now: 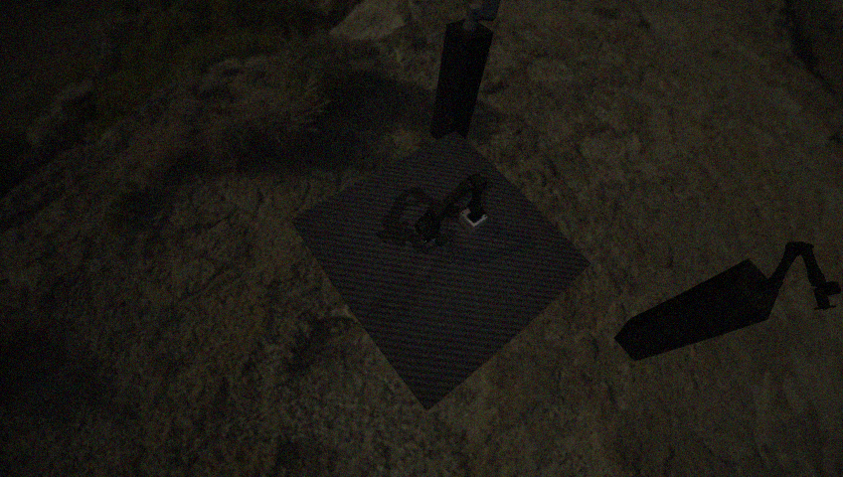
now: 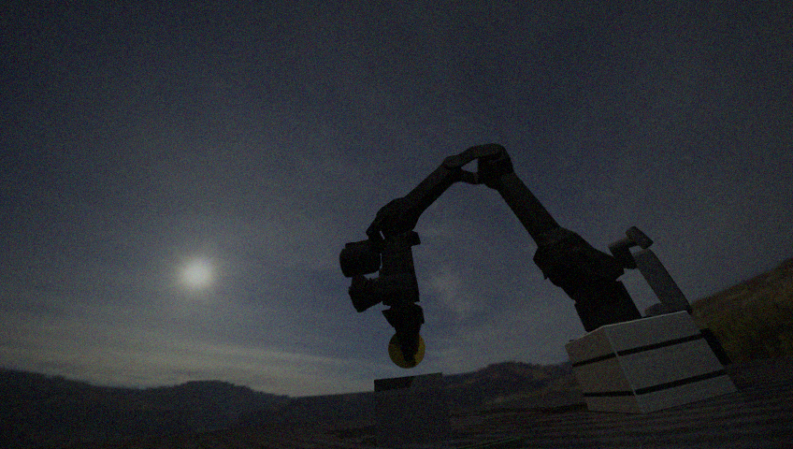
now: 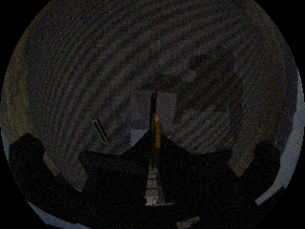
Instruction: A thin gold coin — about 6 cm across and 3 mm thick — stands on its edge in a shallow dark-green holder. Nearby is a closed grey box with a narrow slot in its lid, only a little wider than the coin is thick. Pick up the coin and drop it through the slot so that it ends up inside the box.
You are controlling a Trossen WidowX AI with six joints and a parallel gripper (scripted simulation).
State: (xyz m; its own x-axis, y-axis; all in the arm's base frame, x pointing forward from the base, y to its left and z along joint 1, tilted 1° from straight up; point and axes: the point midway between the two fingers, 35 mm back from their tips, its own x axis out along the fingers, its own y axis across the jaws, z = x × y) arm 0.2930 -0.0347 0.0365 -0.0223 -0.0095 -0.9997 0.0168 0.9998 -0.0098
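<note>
Right now the coin is 2 cm above my gripper tip.
</note>
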